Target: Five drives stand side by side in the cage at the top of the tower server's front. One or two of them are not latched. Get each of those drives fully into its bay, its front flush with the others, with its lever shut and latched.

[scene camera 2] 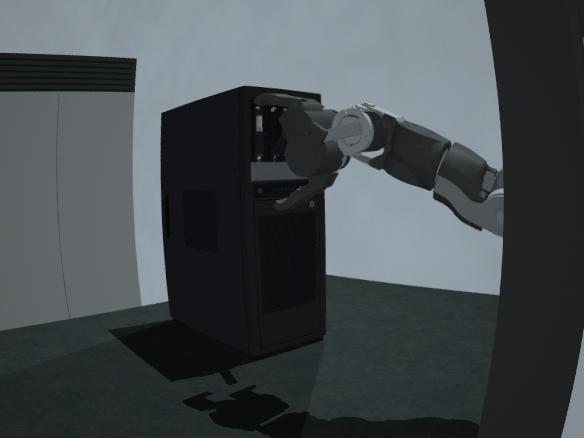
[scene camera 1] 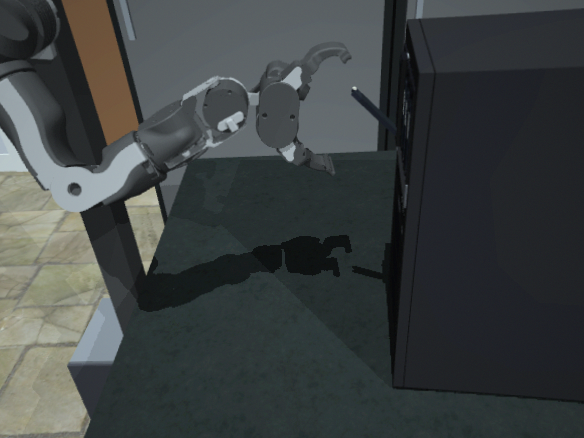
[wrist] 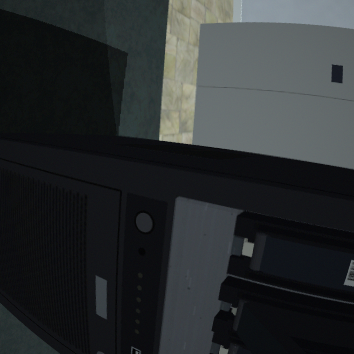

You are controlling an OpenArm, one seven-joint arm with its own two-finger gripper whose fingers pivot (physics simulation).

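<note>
The tower server (scene camera 1: 500,210) (scene camera 2: 207,165) (wrist: 150,175) stands upright, with the drive cage at the top of its front. One lever (scene camera 1: 372,108) sticks out and slopes upward from the front. The leftmost drive (scene camera 2: 259,135) (wrist: 305,262) has its lever lying flat in its bay. The drive beside it (wrist: 285,325) shows partly in the wrist view, its face dark. The other drives are largely hidden behind my hand in scene camera 2. My gripper (scene camera 1: 340,114) (scene camera 2: 269,151) is open and empty, its fingers one above the other, a short gap in front of the protruding lever's tip.
The tower stands on a dark green table top (scene camera 1: 240,350) (scene camera 2: 400,340). Below the cage are a grey strip (scene camera 2: 270,171) (wrist: 197,270) and a panel with a round button (wrist: 144,222). A pale cabinet (scene camera 2: 65,200) (wrist: 270,75) stands beyond the tower. A dark post (scene camera 2: 537,200) stands at the right in scene camera 2.
</note>
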